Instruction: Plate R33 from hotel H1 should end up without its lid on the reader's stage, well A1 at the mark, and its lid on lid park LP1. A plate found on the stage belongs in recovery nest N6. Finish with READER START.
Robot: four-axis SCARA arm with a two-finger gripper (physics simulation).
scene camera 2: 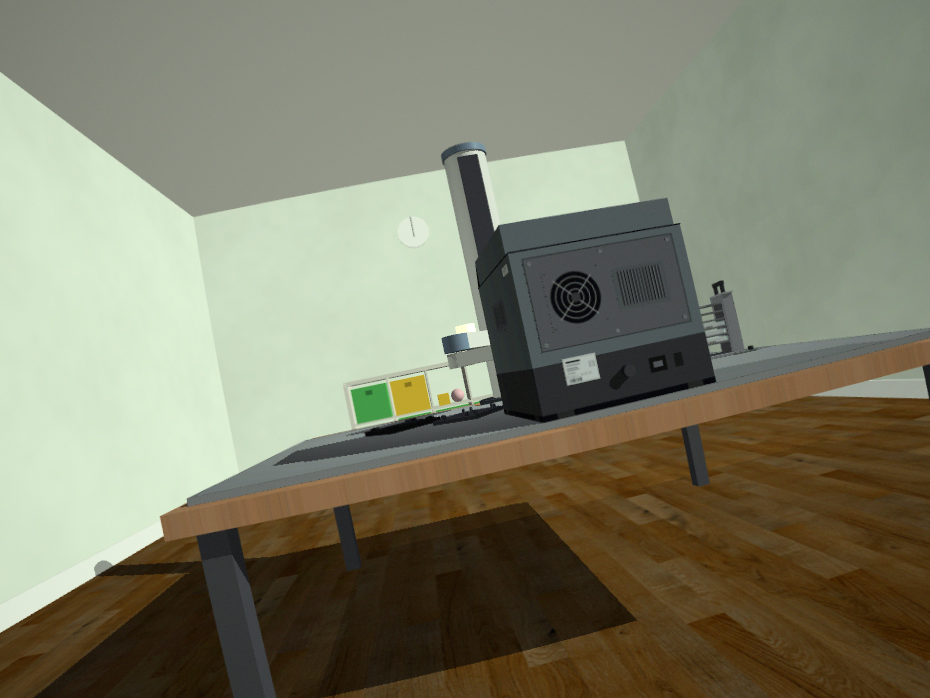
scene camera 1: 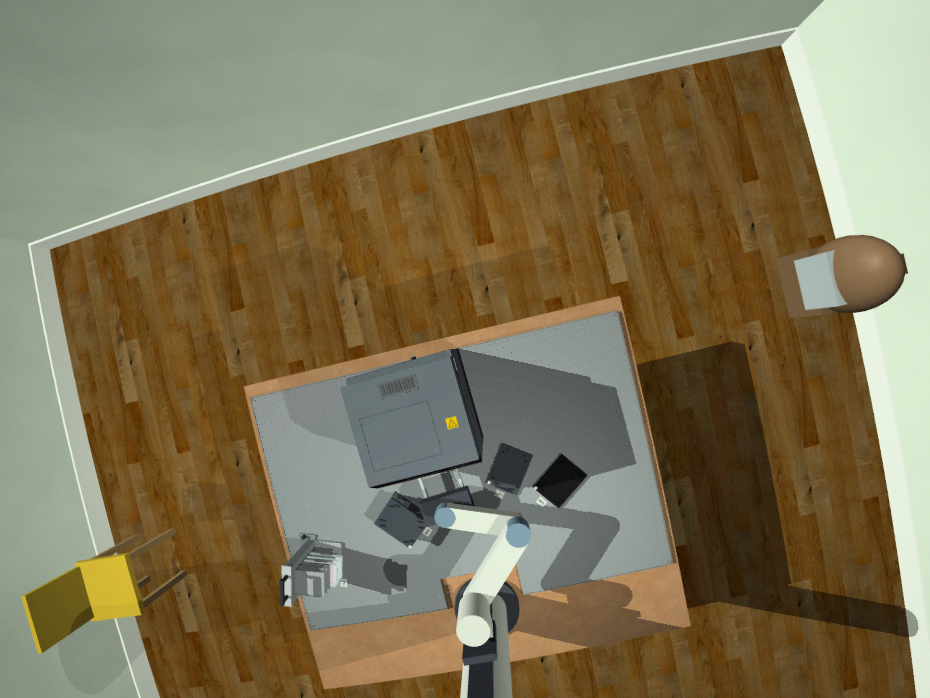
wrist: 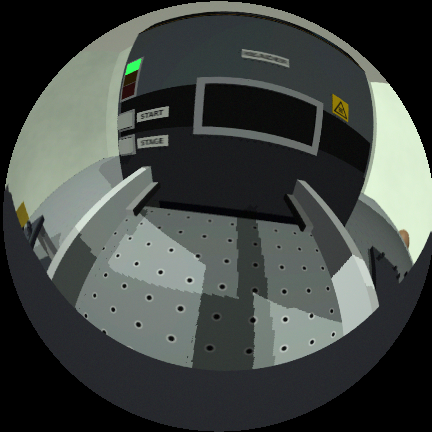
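Looking at a perforated deck [scene camera 1: 568,389] [wrist: 381,219], I can tell that these points are the same spot on it.
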